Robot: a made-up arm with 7 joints.
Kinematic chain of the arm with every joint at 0, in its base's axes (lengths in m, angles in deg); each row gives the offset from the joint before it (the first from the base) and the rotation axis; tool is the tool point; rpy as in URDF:
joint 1: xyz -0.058 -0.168 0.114 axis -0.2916 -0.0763 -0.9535
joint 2: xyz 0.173 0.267 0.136 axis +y
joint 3: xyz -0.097 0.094 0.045 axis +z
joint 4: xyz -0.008 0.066 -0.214 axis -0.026 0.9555 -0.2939
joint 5: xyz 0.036 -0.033 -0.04 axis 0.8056 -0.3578 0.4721
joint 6: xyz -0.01 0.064 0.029 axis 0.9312 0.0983 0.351
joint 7: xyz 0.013 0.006 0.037 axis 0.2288 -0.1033 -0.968
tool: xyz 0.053 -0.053 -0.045 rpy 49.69 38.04 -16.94
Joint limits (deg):
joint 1: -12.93..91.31
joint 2: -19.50..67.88
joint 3: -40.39..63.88
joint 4: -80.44..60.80
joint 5: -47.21..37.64
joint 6: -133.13..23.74
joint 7: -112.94..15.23
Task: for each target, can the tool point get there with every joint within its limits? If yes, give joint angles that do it. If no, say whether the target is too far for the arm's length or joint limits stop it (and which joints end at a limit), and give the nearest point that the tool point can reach.
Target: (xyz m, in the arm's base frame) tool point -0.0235 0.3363 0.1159
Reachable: yes | joints -2.56 4.80 49.50 -1.57 -30.39 -108.44 -27.92
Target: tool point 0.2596 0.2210 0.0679
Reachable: yes | joints 23.98 -7.78 27.61 -26.80 -6.51 -46.24 -52.21
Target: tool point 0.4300 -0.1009 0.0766
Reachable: yes | joints 66.92 -7.98 11.61 -53.88 -14.11 -6.62 -26.85
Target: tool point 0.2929 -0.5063 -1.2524
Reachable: no: too far | nearest point 0.3011 -0.3225 -0.1637 | short by 1.104 m
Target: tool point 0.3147 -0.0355 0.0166
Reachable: yes | joints 49.48 7.62 -27.07 44.67 -13.75 -78.33 4.71
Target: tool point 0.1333 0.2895 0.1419
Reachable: yes | joints 17.63 22.03 36.89 -40.60 -6.11 -32.73 -46.16
